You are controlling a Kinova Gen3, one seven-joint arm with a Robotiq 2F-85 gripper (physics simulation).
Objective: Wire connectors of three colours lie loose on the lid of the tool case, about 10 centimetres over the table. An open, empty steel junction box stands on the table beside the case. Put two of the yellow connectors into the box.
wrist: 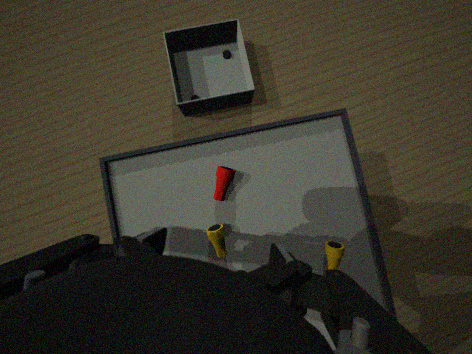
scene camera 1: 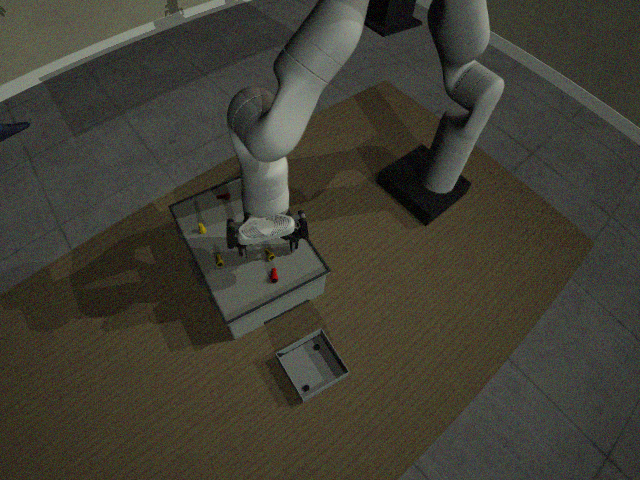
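Seen in the pictures: gripper, between the fingertips: (wrist: 217, 247) (scene camera 1: 268, 251); arm's base, origin of its link: (scene camera 1: 437, 179).
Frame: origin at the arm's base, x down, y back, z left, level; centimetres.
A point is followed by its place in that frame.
My gripper (scene camera 1: 267, 250) {x -6.9, y -48.4, z -3.5 cm} (wrist: 217, 247) {x -6.9, y -48.4, z -3.5 cm} is open and empty, above the lid (scene camera 1: 242, 297) {x -6.2, y -57.6, z 1.5 cm} (wrist: 280, 175) {x -6.2, y -55.4, z 0.4 cm} of the tool case. A yellow connector (scene camera 1: 269, 254) {x -7.6, y -48.8, z -2.5 cm} (wrist: 218, 241) {x -7.4, y -48.7, z -2.9 cm} lies on the lid and shows between the fingertips in both views; the height gap is hard to tell. A second yellow connector (scene camera 1: 219, 259) {x -7.7, y -57.2, z -7.0 cm} (wrist: 334, 255) {x -7.5, y -57.1, z -6.9 cm} lies beyond one finger, partly hidden by it in the wrist view. A third yellow connector (scene camera 1: 202, 228) {x -7.7, y -56.5, z -15.2 cm} lies near the lid's left edge in the scene view. The steel junction box (scene camera 1: 302, 365) {x 4.1, y -54.5, z 16.1 cm} (wrist: 220, 104) {x 2.7, y -53.1, z 12.4 cm} stands open on the table, with no connectors in it.
A red connector (scene camera 1: 273, 275) {x -7.7, y -50.8, z 1.7 cm} (wrist: 223, 184) {x -7.4, y -50.5, z 1.2 cm} lies on the lid between the gripper and the box-side edge. Another red connector (scene camera 1: 223, 196) {x -7.3, y -48.8, z -20.1 cm} lies near the lid's back edge. The arm and gripper hide part of the lid. A black base (scene camera 1: 408, 188) {x 0.0, y -8.6, z -2.2 cm} with an arm stands on the table to the right.
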